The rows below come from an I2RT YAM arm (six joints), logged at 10 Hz.
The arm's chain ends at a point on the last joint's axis. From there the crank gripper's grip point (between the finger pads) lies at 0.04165 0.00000 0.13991 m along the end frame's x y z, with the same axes.
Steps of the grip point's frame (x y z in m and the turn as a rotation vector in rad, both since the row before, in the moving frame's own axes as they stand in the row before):
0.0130 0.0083 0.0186 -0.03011 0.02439 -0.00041
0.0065 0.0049 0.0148 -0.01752 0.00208 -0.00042
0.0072 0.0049 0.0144 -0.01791 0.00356 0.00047
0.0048 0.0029 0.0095 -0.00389 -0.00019 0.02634
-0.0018 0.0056 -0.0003 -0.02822 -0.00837 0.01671
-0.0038 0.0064 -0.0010 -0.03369 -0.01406 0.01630
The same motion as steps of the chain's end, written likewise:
0.0096 0.0041 0.0197 -0.03011 0.02439 -0.00041
0.0062 0.0025 0.0149 -0.01752 0.00208 -0.00042
0.0067 0.0024 0.0146 -0.01791 0.00356 0.00047
0.0048 0.0013 0.0095 -0.00389 -0.00019 0.02634
-0.0006 0.0010 -0.0006 -0.02822 -0.00837 0.01671
-0.0018 0.0010 -0.0015 -0.03369 -0.01406 0.01630

